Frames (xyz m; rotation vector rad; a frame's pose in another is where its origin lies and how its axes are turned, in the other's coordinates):
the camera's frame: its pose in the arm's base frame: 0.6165 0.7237 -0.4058 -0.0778 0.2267 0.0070
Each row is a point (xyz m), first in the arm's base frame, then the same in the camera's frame.
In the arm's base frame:
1: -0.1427 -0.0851 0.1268
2: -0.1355 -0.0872 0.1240
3: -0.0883 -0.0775 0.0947
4: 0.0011 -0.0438 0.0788
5: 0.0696 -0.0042 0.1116
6: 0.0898 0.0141 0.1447
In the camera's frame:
1: -0.8580 -0.8350 0.2842
2: -0.8504 -0.8370 0.2829
3: -0.7978 -0.8259 0.2658
4: -0.7072 -0.7925 0.2730
5: -0.6479 -0.7566 0.3233
6: -0.6357 -0.7412 0.3614

